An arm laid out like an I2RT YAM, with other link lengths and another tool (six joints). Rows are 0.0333 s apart.
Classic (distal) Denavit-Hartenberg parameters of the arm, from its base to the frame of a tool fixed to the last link. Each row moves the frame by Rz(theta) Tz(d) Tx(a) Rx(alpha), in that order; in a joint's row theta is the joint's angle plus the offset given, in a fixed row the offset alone. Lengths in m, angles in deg.
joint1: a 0.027; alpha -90; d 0.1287; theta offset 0
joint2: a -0.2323; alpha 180; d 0; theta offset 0
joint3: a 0.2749; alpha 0; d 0; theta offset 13.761
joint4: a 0.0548; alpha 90; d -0.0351; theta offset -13.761
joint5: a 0; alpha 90; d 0.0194; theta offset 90
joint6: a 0.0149; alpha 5; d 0.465; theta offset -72.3
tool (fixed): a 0; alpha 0; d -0.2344; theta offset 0
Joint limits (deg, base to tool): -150..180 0..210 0..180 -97..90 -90..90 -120..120
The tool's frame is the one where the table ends.
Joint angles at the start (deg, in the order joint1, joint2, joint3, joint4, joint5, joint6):
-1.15 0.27 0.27 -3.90 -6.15 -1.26
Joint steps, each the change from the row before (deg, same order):
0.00 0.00 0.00 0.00 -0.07 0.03
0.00 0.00 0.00 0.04 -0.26 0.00
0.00 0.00 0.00 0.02 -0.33 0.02
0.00 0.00 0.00 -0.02 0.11 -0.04
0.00 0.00 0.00 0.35 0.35 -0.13
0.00 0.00 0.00 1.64 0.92 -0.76
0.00 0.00 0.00 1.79 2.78 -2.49
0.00 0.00 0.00 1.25 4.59 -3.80
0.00 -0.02 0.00 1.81 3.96 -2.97
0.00 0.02 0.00 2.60 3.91 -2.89
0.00 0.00 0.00 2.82 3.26 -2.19
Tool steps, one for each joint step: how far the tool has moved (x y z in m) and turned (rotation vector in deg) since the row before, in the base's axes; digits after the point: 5 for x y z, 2 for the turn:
0.00000 0.00028 -0.00001 0.03 0.00 0.07
0.00003 0.00106 0.00020 0.02 -0.04 0.26
0.00002 0.00134 0.00009 0.04 -0.02 0.33
-0.00001 -0.00044 -0.00008 -0.05 0.02 -0.11
0.00017 -0.00141 0.00180 -0.16 -0.36 -0.34
0.00062 -0.00363 0.00852 -0.83 -1.70 -0.88
-0.00011 -0.01088 0.01000 -2.57 -1.91 -2.74
-0.00197 -0.01781 0.00775 -3.78 -1.20 -4.62
-0.00305 -0.01518 0.01015 -2.85 -1.57 -4.06
-0.00454 -0.01470 0.01345 -2.61 -2.13 -4.11
-0.00539 -0.01204 0.01393 -1.78 -2.35 -3.50

